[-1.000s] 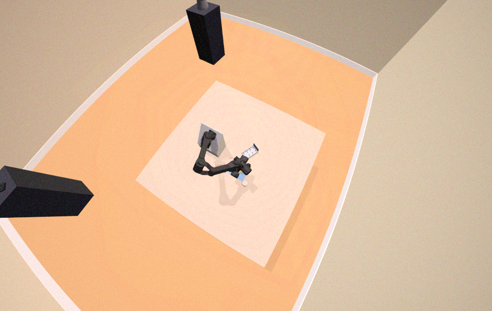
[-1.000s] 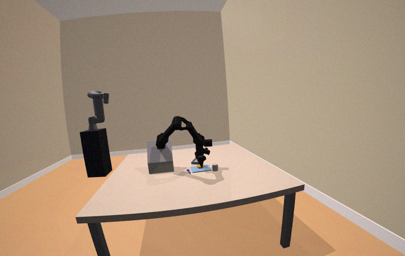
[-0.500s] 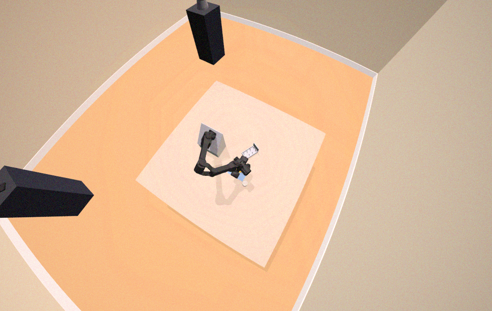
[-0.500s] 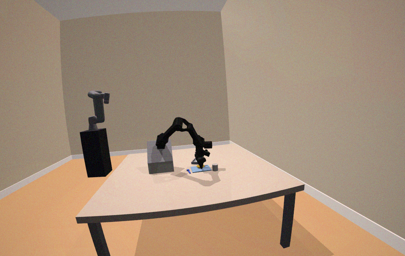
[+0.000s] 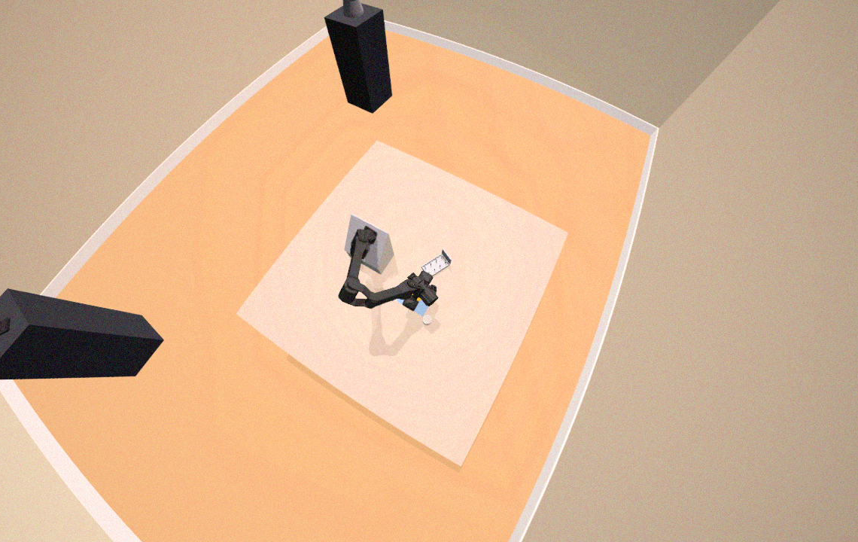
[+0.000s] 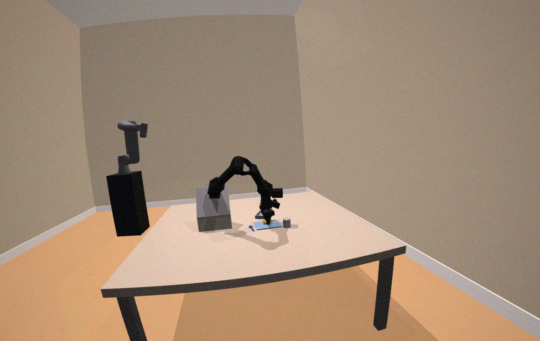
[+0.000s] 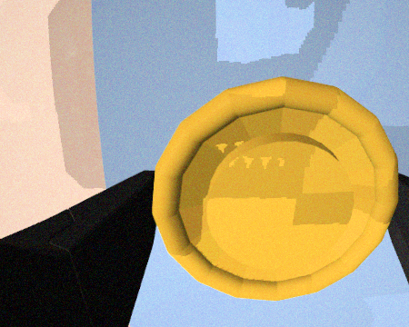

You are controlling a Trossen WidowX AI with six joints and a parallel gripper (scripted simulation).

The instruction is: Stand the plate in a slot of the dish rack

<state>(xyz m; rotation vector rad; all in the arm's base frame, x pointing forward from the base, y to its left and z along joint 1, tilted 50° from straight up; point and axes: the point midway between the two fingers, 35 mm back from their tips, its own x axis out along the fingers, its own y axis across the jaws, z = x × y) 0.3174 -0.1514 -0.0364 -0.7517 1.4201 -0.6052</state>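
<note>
My gripper tip is 1 cm to the left of the light blue mat. Round my gripper tip: blue spoon 10 cm behind, 5 cm to the right; then dish rack 1 cm behind, 18 cm to the left, 2 cm above; then yellow plate 1 cm above.
</note>
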